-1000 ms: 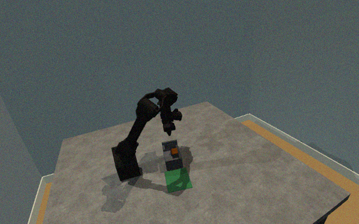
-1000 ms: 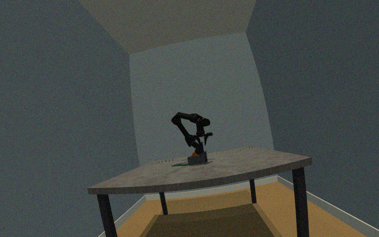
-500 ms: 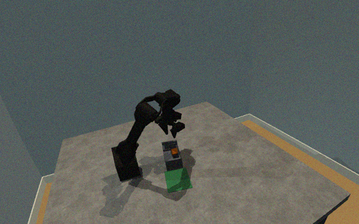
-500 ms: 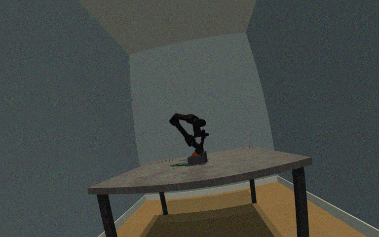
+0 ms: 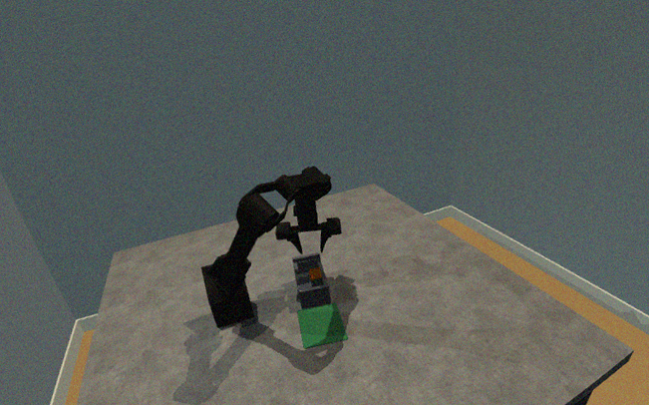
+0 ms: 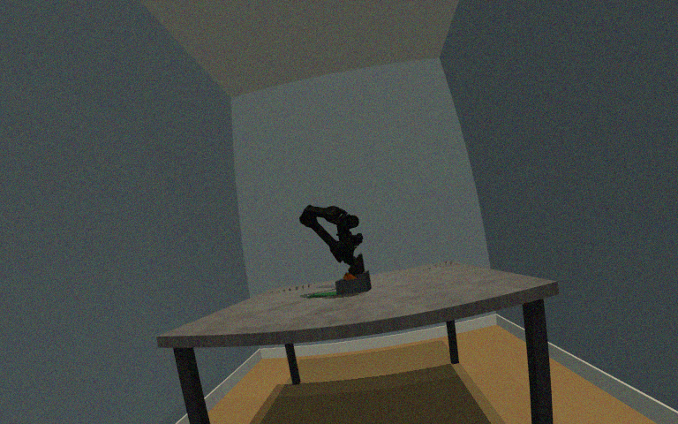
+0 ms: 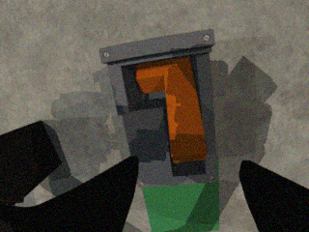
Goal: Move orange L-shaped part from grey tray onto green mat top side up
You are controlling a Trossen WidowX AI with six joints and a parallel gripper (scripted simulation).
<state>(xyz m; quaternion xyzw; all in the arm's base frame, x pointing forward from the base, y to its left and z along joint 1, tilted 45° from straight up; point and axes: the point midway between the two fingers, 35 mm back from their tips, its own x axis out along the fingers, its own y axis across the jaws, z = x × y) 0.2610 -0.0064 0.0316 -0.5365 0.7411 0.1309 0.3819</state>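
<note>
My gripper tip is 1 cm past the orange part, 3 cm to the right of it and 10 cm above it. The rest, counted from my gripper tip: green mat 6 cm behind, 14 cm to the right, 16 cm below.
</note>
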